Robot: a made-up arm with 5 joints.
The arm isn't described. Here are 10 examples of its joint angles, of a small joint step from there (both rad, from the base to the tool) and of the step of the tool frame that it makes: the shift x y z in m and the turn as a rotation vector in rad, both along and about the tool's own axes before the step.
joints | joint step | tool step
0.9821 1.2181 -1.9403 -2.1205 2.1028 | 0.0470 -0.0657 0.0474 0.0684 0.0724 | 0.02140 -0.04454 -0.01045 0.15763 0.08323 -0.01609
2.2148 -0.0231 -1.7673 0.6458 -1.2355 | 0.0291 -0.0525 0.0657 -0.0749 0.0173 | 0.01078 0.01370 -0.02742 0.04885 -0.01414 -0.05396
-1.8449 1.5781 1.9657 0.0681 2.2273 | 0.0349 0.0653 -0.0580 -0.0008 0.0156 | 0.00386 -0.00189 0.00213 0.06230 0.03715 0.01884
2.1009 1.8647 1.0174 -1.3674 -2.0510 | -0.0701 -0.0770 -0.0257 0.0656 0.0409 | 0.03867 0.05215 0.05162 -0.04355 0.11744 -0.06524
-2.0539 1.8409 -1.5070 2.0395 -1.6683 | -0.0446 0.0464 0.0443 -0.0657 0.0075 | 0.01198 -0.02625 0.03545 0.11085 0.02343 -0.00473
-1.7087 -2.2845 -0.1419 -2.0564 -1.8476 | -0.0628 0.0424 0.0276 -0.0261 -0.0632 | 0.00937 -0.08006 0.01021 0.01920 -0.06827 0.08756
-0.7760 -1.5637 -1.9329 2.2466 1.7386 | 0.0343 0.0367 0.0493 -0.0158 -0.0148 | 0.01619 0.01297 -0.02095 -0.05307 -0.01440 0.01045
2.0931 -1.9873 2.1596 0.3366 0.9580 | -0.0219 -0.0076 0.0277 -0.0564 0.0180 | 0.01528 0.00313 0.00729 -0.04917 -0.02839 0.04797
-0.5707 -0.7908 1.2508 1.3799 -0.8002 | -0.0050 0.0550 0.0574 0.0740 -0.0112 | 0.01290 0.05337 0.00693 -0.04692 -0.00147 -0.13253
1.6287 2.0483 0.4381 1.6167 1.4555 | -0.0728 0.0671 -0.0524 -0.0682 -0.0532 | 0.02513 -0.06704 -0.03619 -0.02498 -0.00730 -0.11402
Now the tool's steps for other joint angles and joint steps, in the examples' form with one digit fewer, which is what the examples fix.
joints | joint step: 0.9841 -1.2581 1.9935 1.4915 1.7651 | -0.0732 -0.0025 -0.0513 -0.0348 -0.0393
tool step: 0.0391 0.0084 -0.0108 -0.0315 -0.0195 0.0151
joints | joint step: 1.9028 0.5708 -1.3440 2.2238 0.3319 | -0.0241 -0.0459 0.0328 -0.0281 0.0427
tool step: 0.0145 0.0281 0.0132 0.0366 0.0299 0.0012
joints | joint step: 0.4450 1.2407 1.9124 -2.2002 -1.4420 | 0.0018 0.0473 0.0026 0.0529 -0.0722
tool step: -0.0019 0.0164 -0.0071 -0.0963 -0.0562 -0.0147
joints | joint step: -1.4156 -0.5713 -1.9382 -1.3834 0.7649 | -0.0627 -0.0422 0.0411 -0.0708 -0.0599
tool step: -0.0390 -0.0280 0.0046 -0.0687 -0.0372 -0.0440
